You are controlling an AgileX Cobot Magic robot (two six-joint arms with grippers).
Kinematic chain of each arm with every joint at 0, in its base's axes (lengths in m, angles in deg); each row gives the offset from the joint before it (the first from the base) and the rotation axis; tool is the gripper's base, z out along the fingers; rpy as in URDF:
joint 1: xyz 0 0 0.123 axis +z
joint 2: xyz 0 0 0 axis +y
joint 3: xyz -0.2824 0 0.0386 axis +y
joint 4: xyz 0.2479 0 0.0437 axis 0.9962 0 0.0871
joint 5: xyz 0 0 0 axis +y
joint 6: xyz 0.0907 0 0.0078 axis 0.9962 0 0.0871
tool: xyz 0 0 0 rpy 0 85 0
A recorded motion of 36 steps. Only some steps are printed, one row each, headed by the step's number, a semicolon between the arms.
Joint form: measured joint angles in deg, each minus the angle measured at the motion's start. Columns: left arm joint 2, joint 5, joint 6, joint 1, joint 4, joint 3; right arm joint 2, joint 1, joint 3, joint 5, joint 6, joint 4.
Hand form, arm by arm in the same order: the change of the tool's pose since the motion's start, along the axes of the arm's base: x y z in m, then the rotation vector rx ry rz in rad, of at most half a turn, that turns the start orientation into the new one. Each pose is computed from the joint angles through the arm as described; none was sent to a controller.
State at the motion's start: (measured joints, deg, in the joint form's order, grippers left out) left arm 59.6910 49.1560 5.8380 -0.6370 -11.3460 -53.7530; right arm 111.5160 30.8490 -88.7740 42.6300 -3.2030 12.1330
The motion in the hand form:
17: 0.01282 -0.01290 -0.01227 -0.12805 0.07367 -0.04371; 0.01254 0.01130 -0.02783 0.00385 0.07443 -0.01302
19: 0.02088 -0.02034 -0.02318 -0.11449 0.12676 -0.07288; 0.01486 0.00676 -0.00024 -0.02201 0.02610 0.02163
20: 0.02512 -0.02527 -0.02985 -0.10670 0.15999 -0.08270; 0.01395 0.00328 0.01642 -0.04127 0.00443 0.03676
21: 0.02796 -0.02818 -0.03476 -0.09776 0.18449 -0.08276; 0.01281 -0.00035 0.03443 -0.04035 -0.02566 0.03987
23: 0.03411 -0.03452 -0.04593 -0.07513 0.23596 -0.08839; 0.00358 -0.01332 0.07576 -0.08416 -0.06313 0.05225
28: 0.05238 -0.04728 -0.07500 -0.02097 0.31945 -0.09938; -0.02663 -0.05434 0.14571 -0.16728 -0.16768 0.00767
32: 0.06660 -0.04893 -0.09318 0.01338 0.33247 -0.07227; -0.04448 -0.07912 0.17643 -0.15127 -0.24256 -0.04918
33: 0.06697 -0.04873 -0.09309 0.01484 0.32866 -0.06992; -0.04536 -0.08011 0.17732 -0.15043 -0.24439 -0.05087
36: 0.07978 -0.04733 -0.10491 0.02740 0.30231 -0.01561; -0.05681 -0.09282 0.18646 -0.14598 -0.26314 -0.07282
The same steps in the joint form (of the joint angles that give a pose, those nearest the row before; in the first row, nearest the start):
17: 3.91 0.76 2.98 -0.49 -9.22 0.10; 5.69 0.08 -3.17 1.00 0.35 2.26
19: 6.66 0.82 2.49 -2.64 -8.28 0.09; 3.96 -0.33 -6.64 4.80 -0.61 -0.32
20: 8.26 0.82 1.40 -4.09 -7.35 0.09; 2.75 -0.48 -8.51 7.43 -0.81 -1.95
21: 9.39 0.82 0.14 -5.06 -6.26 0.10; 1.30 -0.71 -10.10 8.97 -0.85 -2.78
23: 11.94 0.82 -1.96 -7.01 -4.18 0.09; -2.22 -1.12 -14.07 15.86 -0.75 -6.17
28: 18.72 -1.49 -4.94 -10.34 -0.52 0.10; -11.50 -2.71 -16.35 24.12 -0.02 -13.54
32: 22.94 -5.02 -7.52 -10.96 2.49 0.10; -17.10 -4.53 -15.33 24.17 0.77 -15.07
33: 22.94 -5.24 -7.71 -10.97 2.71 0.09; -17.35 -4.61 -15.21 24.17 0.78 -15.07
36: 25.85 -9.82 -11.82 -10.96 5.83 0.09; -20.49 -5.63 -13.31 24.19 0.83 -15.29

